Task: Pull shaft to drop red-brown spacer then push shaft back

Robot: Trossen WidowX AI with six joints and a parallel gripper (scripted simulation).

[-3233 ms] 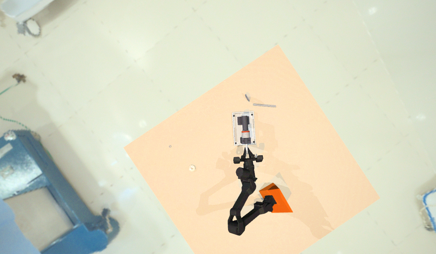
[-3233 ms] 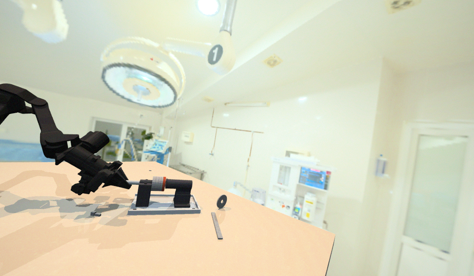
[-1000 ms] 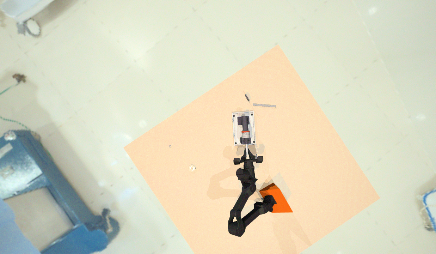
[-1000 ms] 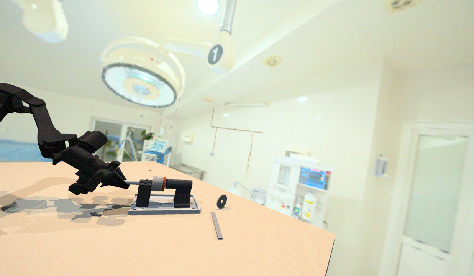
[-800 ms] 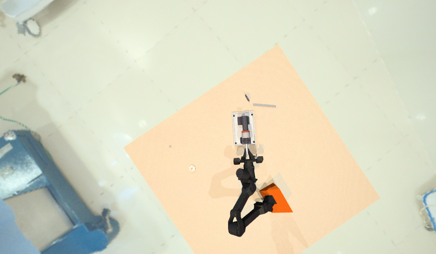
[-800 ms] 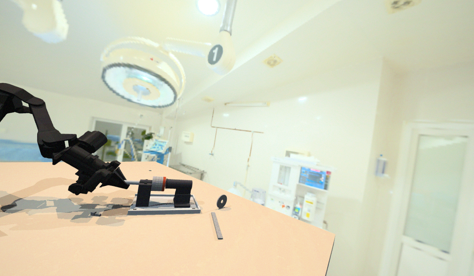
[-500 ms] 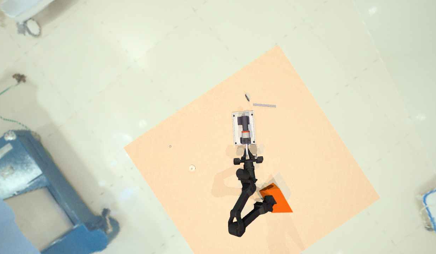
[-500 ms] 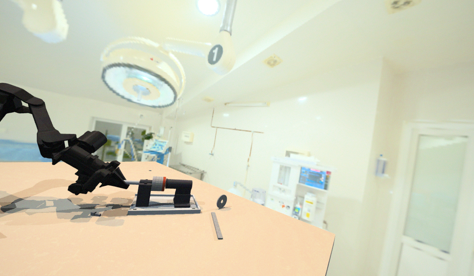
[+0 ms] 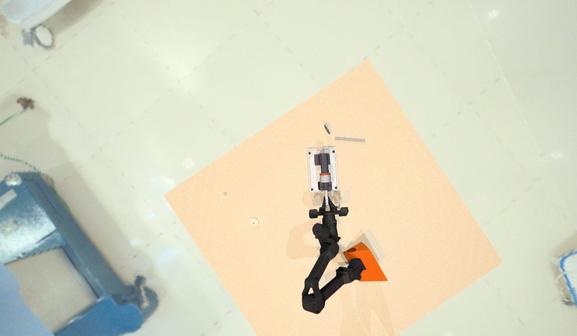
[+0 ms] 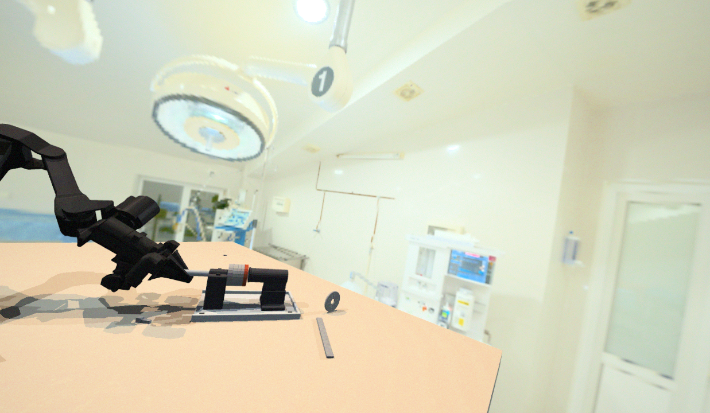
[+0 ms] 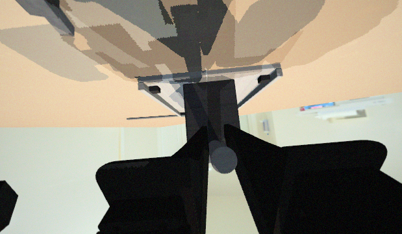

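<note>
The grey shaft is 4 cm ahead of my gripper tip, 2 cm to the right of it and 2 cm above it. Round my gripper tip: red-brown spacer 10 cm ahead, 5 cm to the right, 2 cm above; then small dark piece 9 cm behind, 4 cm to the right, 6 cm below; then grey flat bar 19 cm ahead, 27 cm to the right, 6 cm below.
</note>
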